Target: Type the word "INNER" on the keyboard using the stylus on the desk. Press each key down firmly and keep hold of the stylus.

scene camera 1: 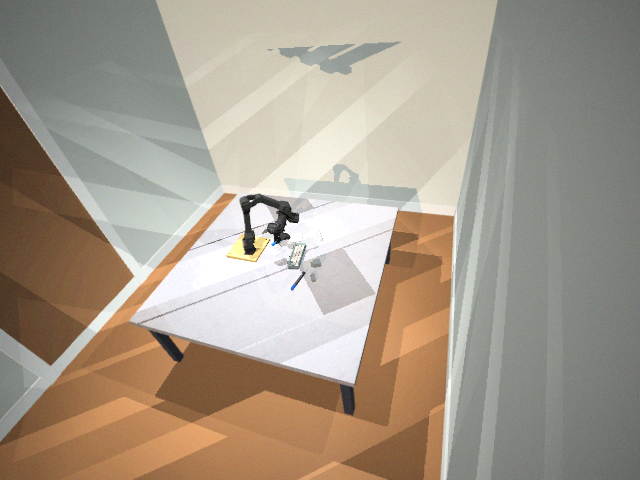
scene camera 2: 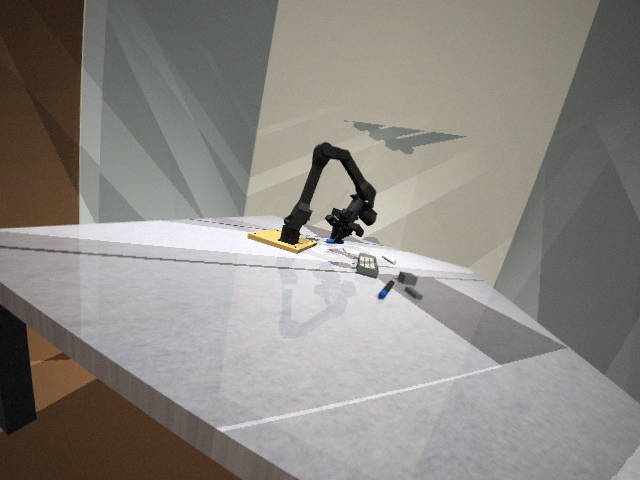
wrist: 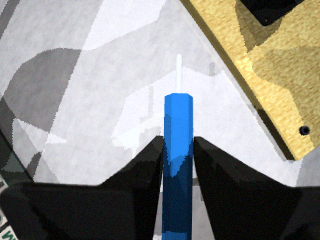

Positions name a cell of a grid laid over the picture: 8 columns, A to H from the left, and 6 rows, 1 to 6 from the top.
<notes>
I see my gripper (scene camera 2: E4).
My gripper is seen too in the wrist view (wrist: E4).
</notes>
